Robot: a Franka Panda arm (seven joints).
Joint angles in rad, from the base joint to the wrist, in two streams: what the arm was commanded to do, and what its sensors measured. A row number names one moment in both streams.
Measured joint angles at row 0:
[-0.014 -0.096 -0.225 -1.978 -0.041 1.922 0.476]
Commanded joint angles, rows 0 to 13:
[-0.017 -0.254 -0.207 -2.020 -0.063 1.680 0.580]
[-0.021 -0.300 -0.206 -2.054 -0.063 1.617 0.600]
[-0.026 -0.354 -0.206 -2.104 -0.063 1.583 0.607]
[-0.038 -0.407 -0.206 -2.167 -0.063 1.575 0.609]
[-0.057 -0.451 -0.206 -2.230 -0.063 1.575 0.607]
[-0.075 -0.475 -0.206 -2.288 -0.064 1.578 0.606]
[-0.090 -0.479 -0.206 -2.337 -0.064 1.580 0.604]
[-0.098 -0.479 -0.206 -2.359 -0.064 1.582 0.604]
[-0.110 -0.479 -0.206 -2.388 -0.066 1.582 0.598]
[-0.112 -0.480 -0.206 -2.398 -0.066 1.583 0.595]
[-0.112 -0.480 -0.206 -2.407 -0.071 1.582 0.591]
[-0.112 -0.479 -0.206 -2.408 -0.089 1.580 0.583]
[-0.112 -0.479 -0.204 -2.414 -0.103 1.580 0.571]
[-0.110 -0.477 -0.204 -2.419 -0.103 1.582 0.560]
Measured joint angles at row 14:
[-0.103 -0.466 -0.221 -2.401 -0.072 1.567 0.583]
